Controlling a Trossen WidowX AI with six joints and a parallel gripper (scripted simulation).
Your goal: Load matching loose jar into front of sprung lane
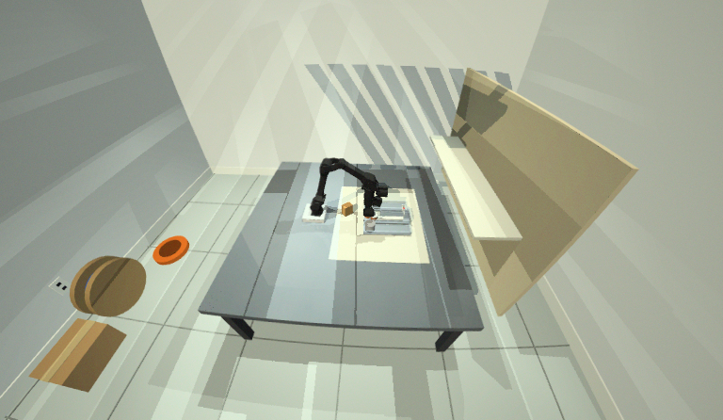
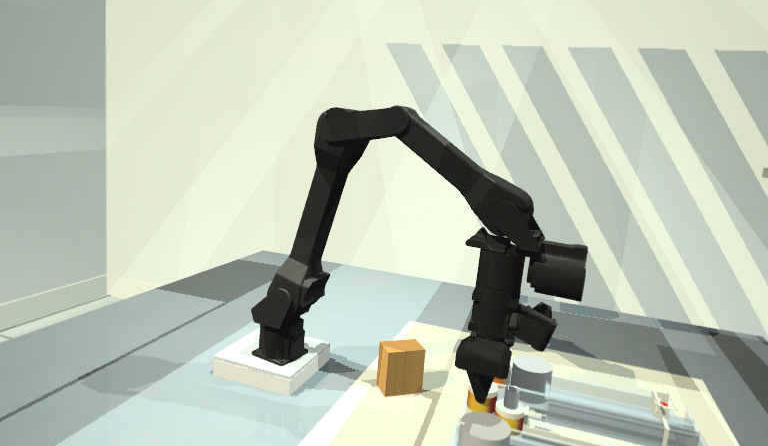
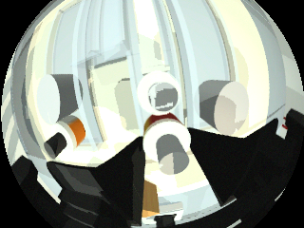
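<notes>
Now: gripper tip 14 cm past the orange-brown block, 3 cm to the right of it and 1 cm above it. Also, from my gripper tip: pusher plate: 14 cm ahead, 6 cm to the left.
</notes>
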